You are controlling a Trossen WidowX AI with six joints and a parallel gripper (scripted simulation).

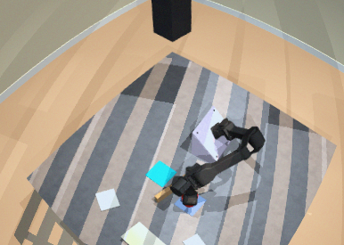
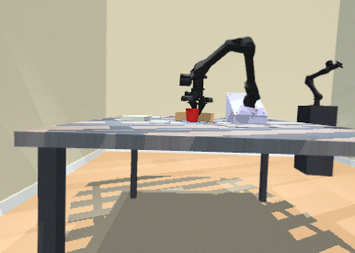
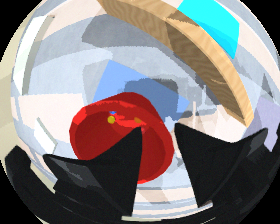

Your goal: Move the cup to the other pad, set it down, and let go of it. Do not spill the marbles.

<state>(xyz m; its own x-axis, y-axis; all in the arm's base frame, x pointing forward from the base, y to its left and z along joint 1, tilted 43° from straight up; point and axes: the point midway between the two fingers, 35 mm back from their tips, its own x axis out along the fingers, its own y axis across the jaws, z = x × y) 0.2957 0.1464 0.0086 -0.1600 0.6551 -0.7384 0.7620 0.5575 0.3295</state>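
The blue pad lies 50 mm below my gripper tip, 20 mm to the left of it and 20 mm ahead of it. From my gripper tip the other things lie so: wooden bar 80 mm to the right, 20 mm below, 10 mm ahead; then cyan pad 190 mm to the right, 50 mm below; then red cup 30 mm ahead, 20 mm to the left.
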